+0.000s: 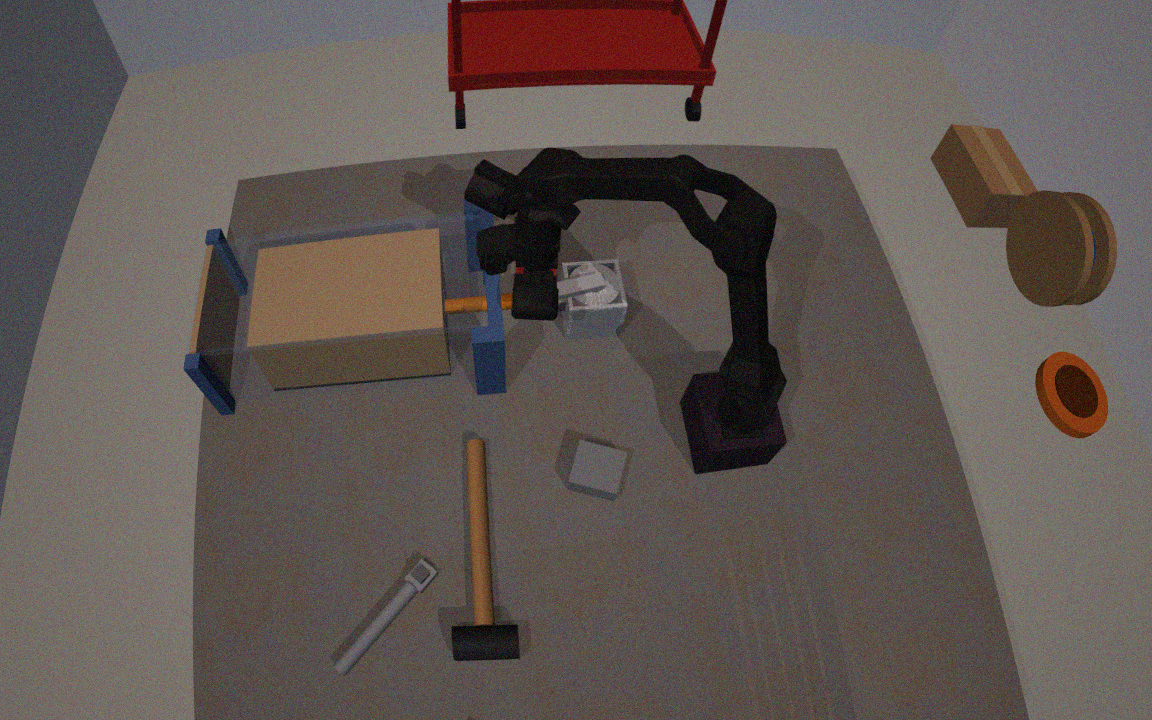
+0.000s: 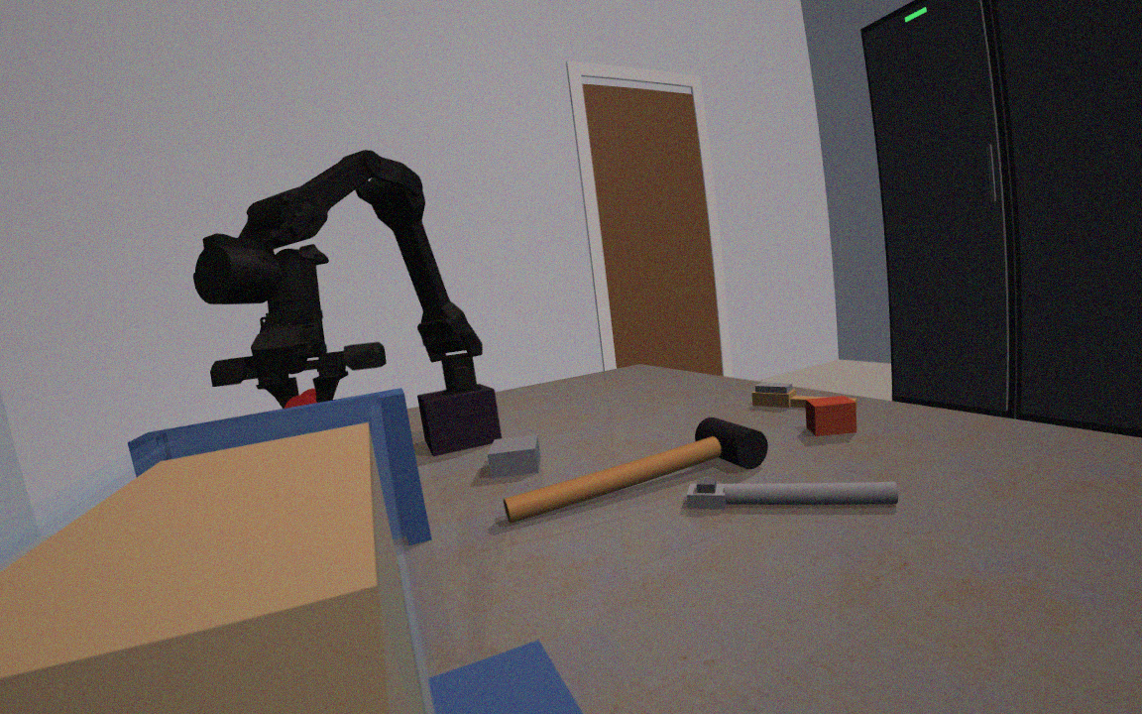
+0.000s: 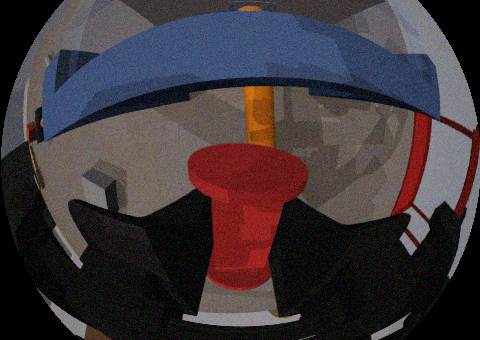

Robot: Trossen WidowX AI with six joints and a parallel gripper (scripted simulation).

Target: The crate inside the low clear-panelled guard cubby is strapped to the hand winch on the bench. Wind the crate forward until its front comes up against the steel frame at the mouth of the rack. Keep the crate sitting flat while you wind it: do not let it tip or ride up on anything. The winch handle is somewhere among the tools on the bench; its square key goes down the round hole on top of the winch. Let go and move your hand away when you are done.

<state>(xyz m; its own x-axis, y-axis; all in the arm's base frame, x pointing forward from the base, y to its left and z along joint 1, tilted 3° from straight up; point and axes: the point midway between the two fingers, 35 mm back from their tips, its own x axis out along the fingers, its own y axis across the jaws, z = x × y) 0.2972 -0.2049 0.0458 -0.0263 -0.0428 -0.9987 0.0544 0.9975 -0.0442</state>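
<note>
My gripper tip is now 4 cm past the winch handle, 1 cm to the left of it and 1 cm above it. Round my gripper tip: grey winch 11 cm behind, 4 cm to the right, 8 cm below; red knob 2 cm above; blue steel frame 6 cm ahead, 2 cm to the right, 1 cm below.
</note>
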